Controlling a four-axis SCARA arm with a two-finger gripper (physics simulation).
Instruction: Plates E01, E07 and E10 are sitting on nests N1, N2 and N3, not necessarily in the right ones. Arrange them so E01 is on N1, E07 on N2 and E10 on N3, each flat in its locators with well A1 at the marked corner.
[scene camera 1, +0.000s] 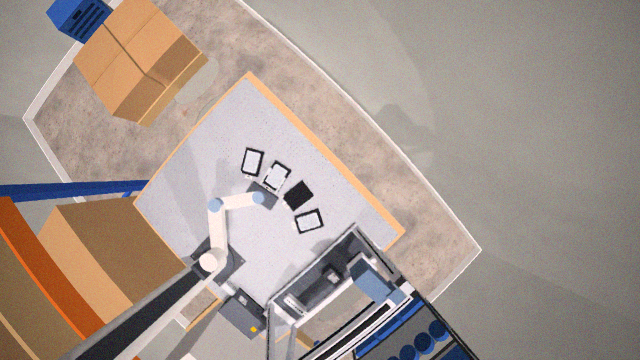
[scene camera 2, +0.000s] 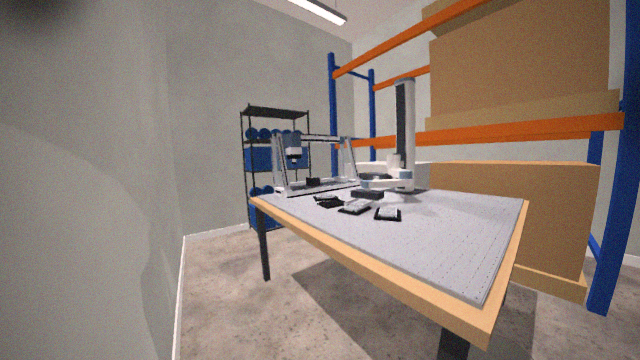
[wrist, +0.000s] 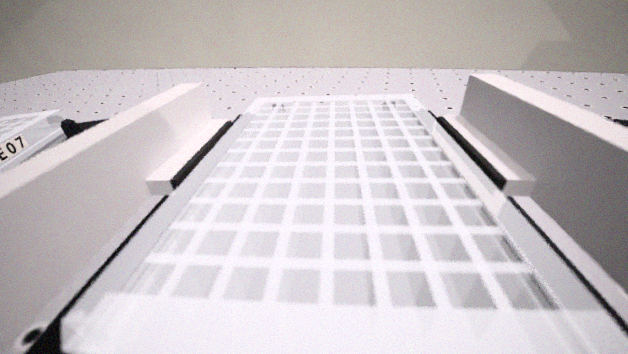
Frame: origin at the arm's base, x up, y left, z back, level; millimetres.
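Seen in the pictures: gripper, between the fingertips: (scene camera 1: 277, 172) (scene camera 2: 352, 205) (wrist: 331, 104); arm's base, origin of its link: (scene camera 2: 404, 192).
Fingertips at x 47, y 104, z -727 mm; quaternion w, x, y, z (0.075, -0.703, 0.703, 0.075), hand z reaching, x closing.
Observation:
Offsets run from my fingertips to a thing's middle. "pt": to the spot under its first point. Level surfaces: height alone.
My gripper (scene camera 1: 276, 176) (wrist: 331, 104) is shut on a clear-and-white well plate {dy -5, dx -14, dz +24 mm} (scene camera 1: 278, 174) (wrist: 300, 245), gripping its long sides. The plate looks level over a black nest {dy -5, dx -23, dz +24 mm} (scene camera 1: 283, 165) (scene camera 2: 354, 212), second from the upper left in scene camera 1, and slightly offset toward the arm; I cannot tell whether it touches. Its label does not show. Plate E07 {dy +167, dx -15, dz +75 mm} (scene camera 1: 252, 162) (scene camera 2: 388, 212) (wrist: 27, 127) sits on the neighbouring nest, left in the wrist view. Another plate {dy -344, dx -15, dz +79 mm} (scene camera 1: 309, 221) sits on the far nest. The black nest {dy -183, dx -23, dz +15 mm} (scene camera 1: 298, 195) (scene camera 2: 330, 203) between is bare. Nest labels and marked corners are unreadable.
The SCARA arm (scene camera 1: 217, 230) (scene camera 2: 411, 125) reaches over the perforated table top {dx -34 mm} (scene camera 1: 235, 115) (scene camera 2: 450, 240). A gantry machine with a blue-grey head {pt dy -612, dx +454, dz -24 mm} (scene camera 1: 370, 280) (scene camera 2: 292, 141) stands beyond the far nest. A dark grey box {pt dy -473, dx +81, dz +807 mm} (scene camera 1: 242, 313) stands near the arm base.

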